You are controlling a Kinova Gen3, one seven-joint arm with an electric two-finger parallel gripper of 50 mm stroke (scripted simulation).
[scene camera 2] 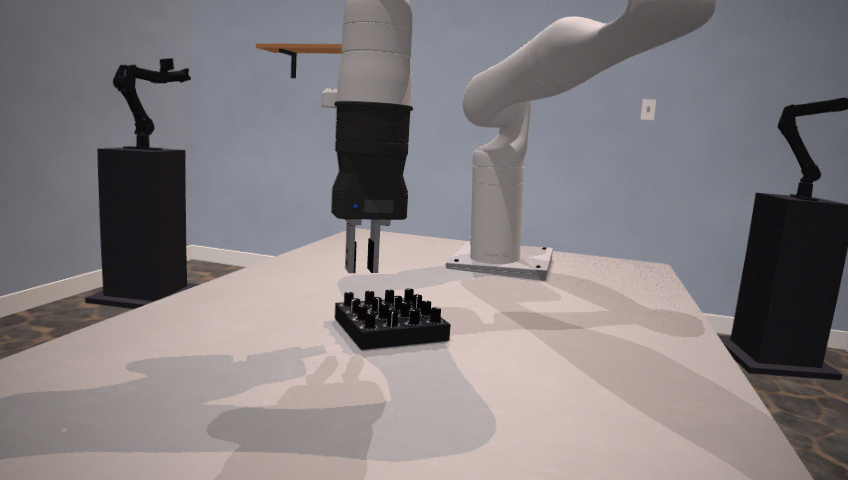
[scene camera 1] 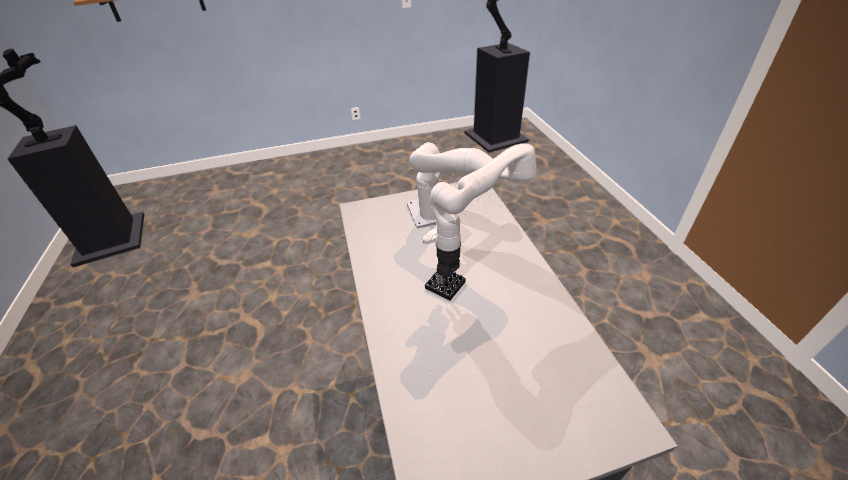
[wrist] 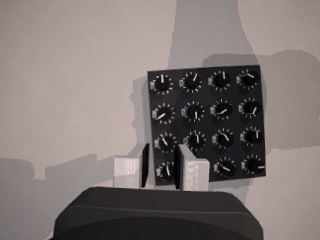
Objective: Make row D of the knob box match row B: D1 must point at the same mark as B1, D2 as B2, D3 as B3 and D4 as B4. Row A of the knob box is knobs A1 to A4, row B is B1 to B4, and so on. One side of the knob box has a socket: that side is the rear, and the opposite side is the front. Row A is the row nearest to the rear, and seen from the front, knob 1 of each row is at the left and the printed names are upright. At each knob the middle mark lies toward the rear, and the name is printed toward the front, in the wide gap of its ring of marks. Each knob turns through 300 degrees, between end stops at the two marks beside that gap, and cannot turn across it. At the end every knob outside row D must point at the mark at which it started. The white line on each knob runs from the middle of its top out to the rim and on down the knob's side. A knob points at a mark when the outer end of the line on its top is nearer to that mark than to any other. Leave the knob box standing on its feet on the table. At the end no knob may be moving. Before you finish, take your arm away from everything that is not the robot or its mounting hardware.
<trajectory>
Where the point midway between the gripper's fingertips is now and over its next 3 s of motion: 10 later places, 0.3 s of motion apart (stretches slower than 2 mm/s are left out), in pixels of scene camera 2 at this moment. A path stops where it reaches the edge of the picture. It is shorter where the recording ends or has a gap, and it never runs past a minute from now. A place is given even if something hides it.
My gripper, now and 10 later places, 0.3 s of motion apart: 361, 270; 364, 269; 366, 269; 369, 269; 370, 269; 372, 269; 372, 269; 372, 270; 371, 273; 371, 279; 371, 287
</trajectory>
